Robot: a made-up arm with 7 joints.
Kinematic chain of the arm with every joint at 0, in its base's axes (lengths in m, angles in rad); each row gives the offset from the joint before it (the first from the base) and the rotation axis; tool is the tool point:
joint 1: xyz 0 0 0.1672 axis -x
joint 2: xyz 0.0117 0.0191 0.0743 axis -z
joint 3: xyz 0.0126 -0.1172 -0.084 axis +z
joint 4: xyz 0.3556 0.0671 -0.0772 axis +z
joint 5: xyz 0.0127 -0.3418 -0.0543 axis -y
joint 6: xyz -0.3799 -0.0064 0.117 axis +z
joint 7: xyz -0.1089 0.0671 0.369 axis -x
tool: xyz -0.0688 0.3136 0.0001
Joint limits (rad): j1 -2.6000..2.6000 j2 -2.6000..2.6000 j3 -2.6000..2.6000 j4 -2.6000..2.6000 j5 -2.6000..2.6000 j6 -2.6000..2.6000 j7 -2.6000..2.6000
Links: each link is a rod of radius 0.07 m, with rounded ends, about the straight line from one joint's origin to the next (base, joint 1, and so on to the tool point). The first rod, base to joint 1, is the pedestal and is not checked.
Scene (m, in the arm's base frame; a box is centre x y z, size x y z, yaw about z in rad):
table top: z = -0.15
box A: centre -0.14 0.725 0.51 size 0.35 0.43 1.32 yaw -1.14
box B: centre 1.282 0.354 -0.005 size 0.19 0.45 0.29 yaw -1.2
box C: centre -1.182 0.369 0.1 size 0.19 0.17 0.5 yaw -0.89
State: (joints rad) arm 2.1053 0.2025 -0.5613 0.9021 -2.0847 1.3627 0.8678
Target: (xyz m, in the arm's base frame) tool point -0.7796 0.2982 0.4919
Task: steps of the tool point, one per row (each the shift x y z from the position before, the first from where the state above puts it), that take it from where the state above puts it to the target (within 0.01 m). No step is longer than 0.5 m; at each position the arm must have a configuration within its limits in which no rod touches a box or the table.
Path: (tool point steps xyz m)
1: -0.2183 -0.0052 0.3614
2: -0.3093 -0.1237 0.2770
3: -0.3569 -0.2064 0.1356
4: -0.4284 0.0613 -0.1887
5: -0.2821 -0.0036 -0.3206
6: -0.1095 -0.0548 -0.3570

